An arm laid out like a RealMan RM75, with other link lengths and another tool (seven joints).
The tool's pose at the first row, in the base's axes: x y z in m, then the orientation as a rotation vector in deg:
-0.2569 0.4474 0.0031 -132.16 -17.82 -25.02
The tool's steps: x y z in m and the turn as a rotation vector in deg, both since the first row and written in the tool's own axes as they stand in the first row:
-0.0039 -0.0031 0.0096 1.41 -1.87 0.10
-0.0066 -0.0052 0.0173 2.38 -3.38 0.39
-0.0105 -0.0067 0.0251 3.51 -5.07 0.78
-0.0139 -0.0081 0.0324 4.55 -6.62 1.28
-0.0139 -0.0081 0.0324 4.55 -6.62 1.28
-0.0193 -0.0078 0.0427 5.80 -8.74 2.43
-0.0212 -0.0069 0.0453 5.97 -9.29 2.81
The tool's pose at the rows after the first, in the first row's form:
-0.2595 0.4561 -0.0028 -131.31 -18.83 -22.49
-0.2610 0.4629 -0.0076 -130.77 -19.37 -20.40
-0.2634 0.4692 -0.0133 -130.10 -19.89 -18.02
-0.2654 0.4751 -0.0186 -129.47 -20.20 -15.78
-0.2654 0.4751 -0.0186 -129.47 -20.20 -15.78
-0.2680 0.4818 -0.0277 -128.75 -20.05 -12.55
-0.2688 0.4829 -0.0307 -128.71 -19.90 -11.70

